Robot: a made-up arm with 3 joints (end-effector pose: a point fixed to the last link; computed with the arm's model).
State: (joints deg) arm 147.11 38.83 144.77
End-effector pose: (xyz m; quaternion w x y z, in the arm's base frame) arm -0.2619 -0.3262 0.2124 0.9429 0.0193 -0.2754 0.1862
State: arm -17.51 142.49 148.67
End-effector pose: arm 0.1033 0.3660 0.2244 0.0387 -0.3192 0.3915 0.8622
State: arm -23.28 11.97 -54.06
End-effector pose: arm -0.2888 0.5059 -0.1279 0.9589 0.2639 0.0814 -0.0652
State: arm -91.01 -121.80 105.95
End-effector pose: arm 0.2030 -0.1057 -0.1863 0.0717 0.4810 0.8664 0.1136
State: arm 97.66 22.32 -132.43
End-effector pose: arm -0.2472 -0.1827 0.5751 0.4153 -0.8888 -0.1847 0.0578
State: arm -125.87 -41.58 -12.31
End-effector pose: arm -0.0895 -0.5383 -0.1401 0.5122 -0.7821 -0.1267 0.3316
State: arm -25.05 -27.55 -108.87
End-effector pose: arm -0.2467 0.4262 -0.1666 0.7228 0.6488 -0.0932 0.2191
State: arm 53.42 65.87 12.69
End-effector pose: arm -0.3394 0.1852 0.6049 0.7868 0.2921 0.4557 0.2966
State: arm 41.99 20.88 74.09
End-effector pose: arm -0.3305 0.3318 0.3023 0.9451 -0.2719 0.0959 0.1537
